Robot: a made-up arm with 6 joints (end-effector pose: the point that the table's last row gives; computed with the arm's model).
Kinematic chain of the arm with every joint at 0, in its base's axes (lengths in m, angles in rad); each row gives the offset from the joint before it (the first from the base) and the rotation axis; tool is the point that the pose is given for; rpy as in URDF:
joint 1: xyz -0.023 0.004 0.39 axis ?
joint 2: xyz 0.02 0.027 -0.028 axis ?
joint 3: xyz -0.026 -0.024 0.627 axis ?
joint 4: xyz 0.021 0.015 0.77 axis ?
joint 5: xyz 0 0.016 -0.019 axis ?
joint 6: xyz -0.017 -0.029 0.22 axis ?
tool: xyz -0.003 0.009 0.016 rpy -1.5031 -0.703 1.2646
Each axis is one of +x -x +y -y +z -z.
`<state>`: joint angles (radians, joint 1 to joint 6).
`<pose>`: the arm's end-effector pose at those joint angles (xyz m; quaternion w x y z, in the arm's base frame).
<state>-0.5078 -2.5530 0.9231 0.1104 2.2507 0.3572</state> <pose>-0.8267 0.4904 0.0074 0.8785 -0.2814 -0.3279 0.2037</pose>
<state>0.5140 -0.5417 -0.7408 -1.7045 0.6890 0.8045</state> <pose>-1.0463 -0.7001 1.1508 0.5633 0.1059 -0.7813 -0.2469</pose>
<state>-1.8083 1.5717 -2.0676 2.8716 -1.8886 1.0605</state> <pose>-0.1782 -0.5149 1.0716 0.3145 -0.1163 0.8821 -0.3308</pose>
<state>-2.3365 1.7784 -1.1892 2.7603 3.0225 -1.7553</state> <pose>-0.6303 -0.6885 0.6928 0.1993 -0.6660 0.3389 0.6339</pose>
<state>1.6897 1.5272 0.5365 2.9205 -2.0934 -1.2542</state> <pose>-0.1341 1.0915 -0.0721 0.7784 -0.0919 0.6210 0.0032</pose>
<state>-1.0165 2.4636 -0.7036 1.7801 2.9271 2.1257</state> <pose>0.5536 -0.7500 -0.2341 0.1489 -0.8540 -0.4972 0.0373</pose>
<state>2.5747 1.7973 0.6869 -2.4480 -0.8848 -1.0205</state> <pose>-0.9883 0.4483 -0.5593 0.5588 0.1210 0.8063 0.1517</pose>
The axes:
joint 1: +z
joint 2: +y
joint 3: +y
joint 4: +z
joint 5: +y
joint 6: +z

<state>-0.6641 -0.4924 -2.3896 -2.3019 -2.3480 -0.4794</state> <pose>-0.3839 0.4612 0.3787 0.4666 -0.0690 -0.4480 0.7595</pose>
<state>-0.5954 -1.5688 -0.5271 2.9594 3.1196 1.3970</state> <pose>-0.8707 0.6240 0.0723 0.6196 -0.6591 0.4049 -0.1330</pose>
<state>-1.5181 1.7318 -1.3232 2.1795 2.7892 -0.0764</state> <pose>0.1222 -0.8155 0.7922 0.5080 0.0313 0.4643 0.7249</pose>
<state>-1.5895 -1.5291 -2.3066 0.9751 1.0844 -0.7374</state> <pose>0.1630 0.1559 -0.3972 0.7384 0.6553 0.0608 0.1472</pose>
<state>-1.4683 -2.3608 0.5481 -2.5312 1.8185 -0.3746</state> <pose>-0.2424 1.0371 -0.4384 0.2866 0.2511 -0.6794 -0.6271</pose>
